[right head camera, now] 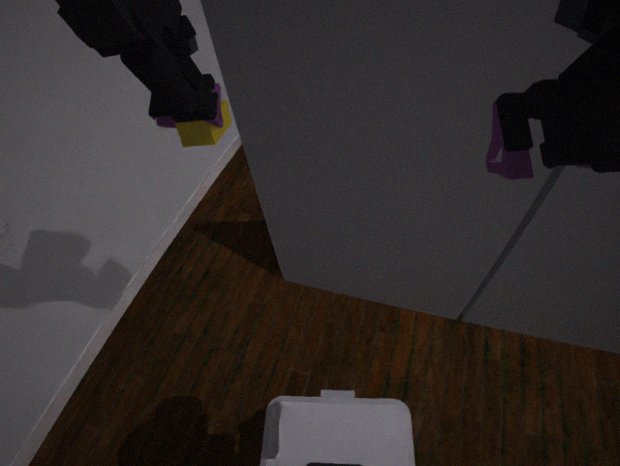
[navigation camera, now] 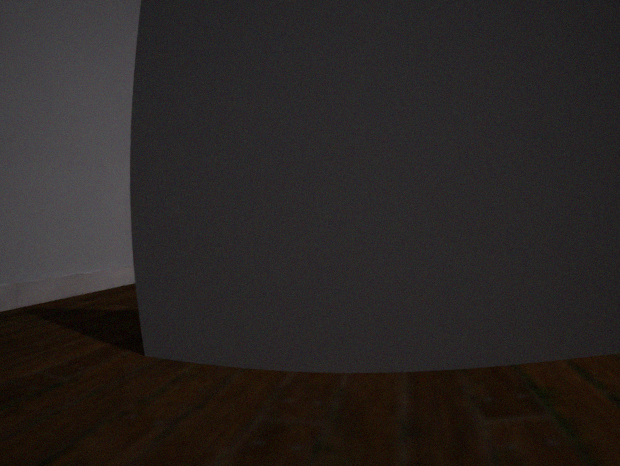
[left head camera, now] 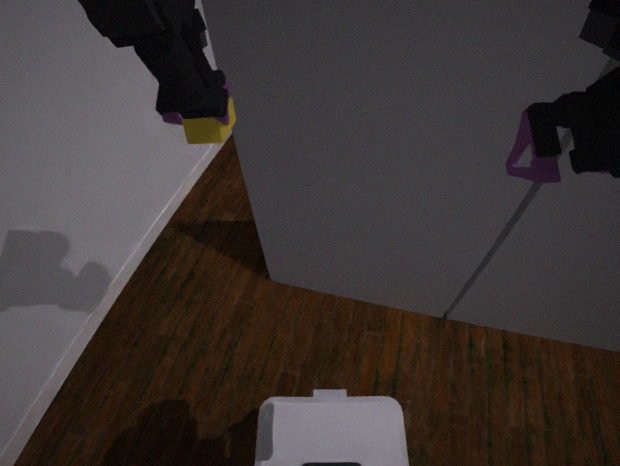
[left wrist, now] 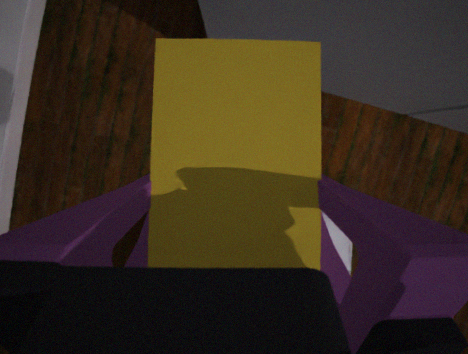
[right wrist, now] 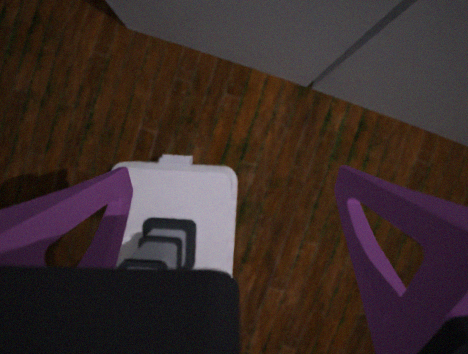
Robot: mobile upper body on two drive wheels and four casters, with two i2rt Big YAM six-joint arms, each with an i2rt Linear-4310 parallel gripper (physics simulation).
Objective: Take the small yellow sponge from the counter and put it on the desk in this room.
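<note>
The small yellow sponge is a plain block between the purple fingers of my left gripper. That gripper is shut on it and holds it in the air at the upper left of both head camera views, near the left edge of a grey panel. My right gripper is open and empty, in front of the grey panel at the right. The counter and the desk do not show in these views.
A tall grey panel with a dark seam stands in front. A pale wall runs along the left. My white base stands on the wooden floor.
</note>
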